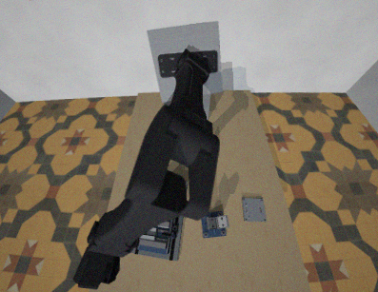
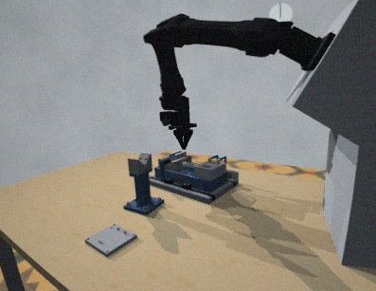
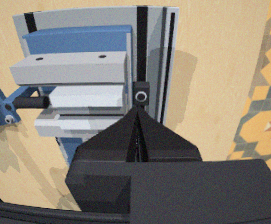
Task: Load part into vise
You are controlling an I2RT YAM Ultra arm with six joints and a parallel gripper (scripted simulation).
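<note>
My hand is 1 cm short of the part, 4 cm to the right of it and 2 cm above it. From my hand the other things lie so: fixed jaw: 4 cm ahead, 5 cm to the left, 4 cm below; moving jaw: 2 cm behind, 7 cm to the left, 4 cm below; work stop: 2 cm ahead, 11 cm to the left, 3 cm below.
</note>
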